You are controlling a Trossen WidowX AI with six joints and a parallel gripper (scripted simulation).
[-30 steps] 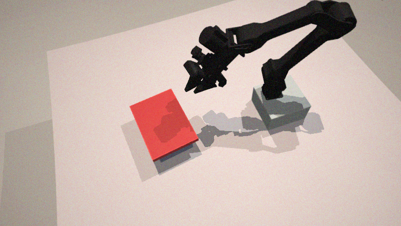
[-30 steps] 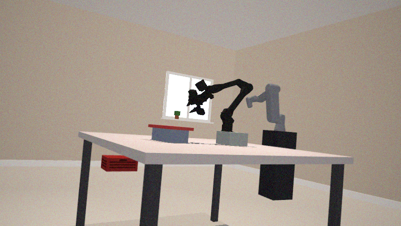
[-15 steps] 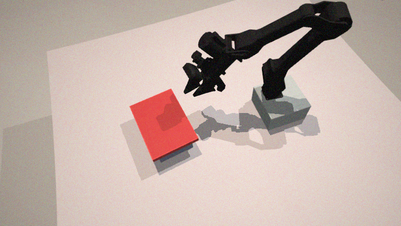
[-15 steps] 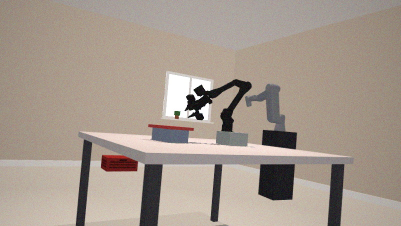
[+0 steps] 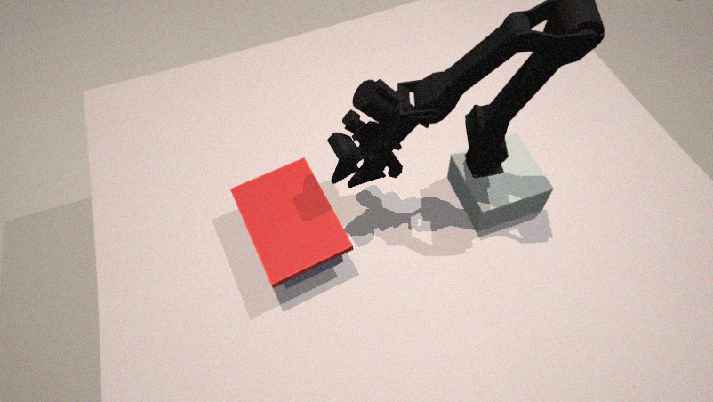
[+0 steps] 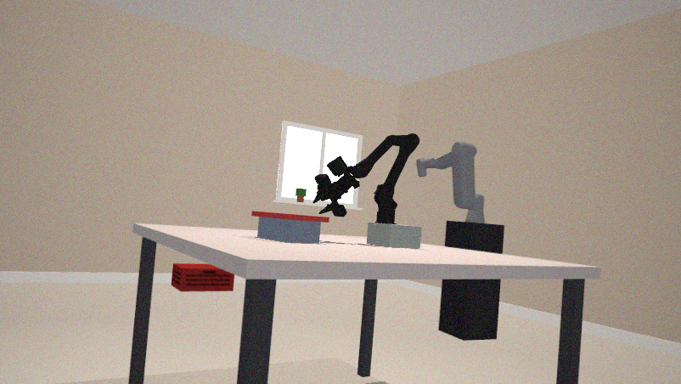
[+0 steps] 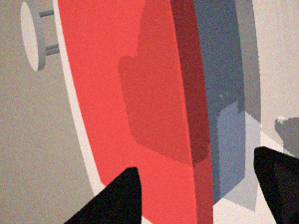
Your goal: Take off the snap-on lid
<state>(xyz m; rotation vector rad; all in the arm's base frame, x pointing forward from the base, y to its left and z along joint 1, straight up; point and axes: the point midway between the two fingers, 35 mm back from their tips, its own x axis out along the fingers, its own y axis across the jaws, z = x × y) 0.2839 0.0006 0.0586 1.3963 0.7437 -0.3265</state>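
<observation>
Right now the red lid is 120 mm ahead of my gripper tip, 30 mm to the left of it and 40 mm below it. Also, from my gripper tip: blue-grey storage box: 120 mm ahead, 30 mm to the left, 80 mm below.
</observation>
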